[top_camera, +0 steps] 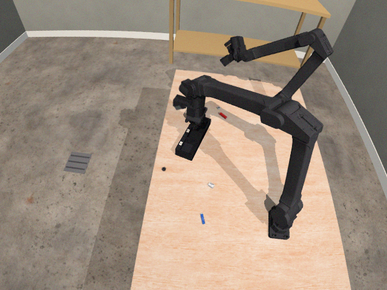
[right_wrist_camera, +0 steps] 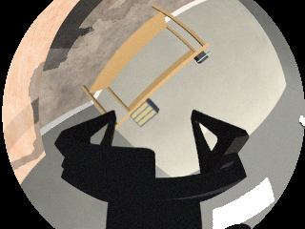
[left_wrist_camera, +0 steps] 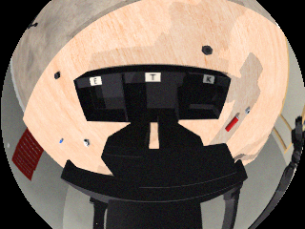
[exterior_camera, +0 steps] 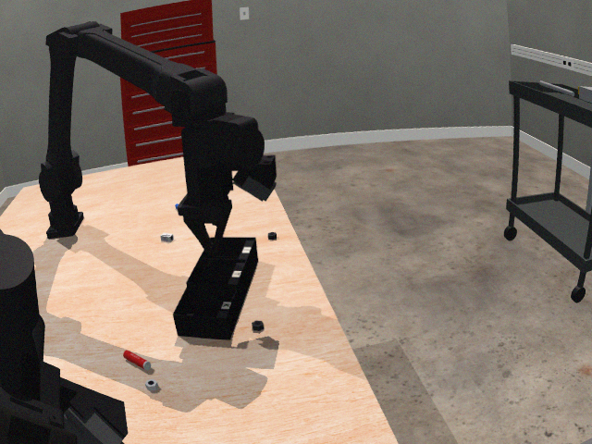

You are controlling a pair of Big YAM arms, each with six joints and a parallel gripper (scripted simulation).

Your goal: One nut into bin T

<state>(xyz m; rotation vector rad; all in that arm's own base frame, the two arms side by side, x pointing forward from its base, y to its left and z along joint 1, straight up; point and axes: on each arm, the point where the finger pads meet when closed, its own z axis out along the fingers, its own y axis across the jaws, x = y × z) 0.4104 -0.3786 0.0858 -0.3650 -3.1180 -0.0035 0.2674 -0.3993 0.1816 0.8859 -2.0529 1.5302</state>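
The black bin lies 60 mm below my left hand. Round my left hand: grey nut 240 mm to the right, 90 mm behind, 80 mm below; then blue cylinder 390 mm to the left, 110 mm behind, 80 mm below; then red cylinder 190 mm to the right, 120 mm behind, 80 mm below.
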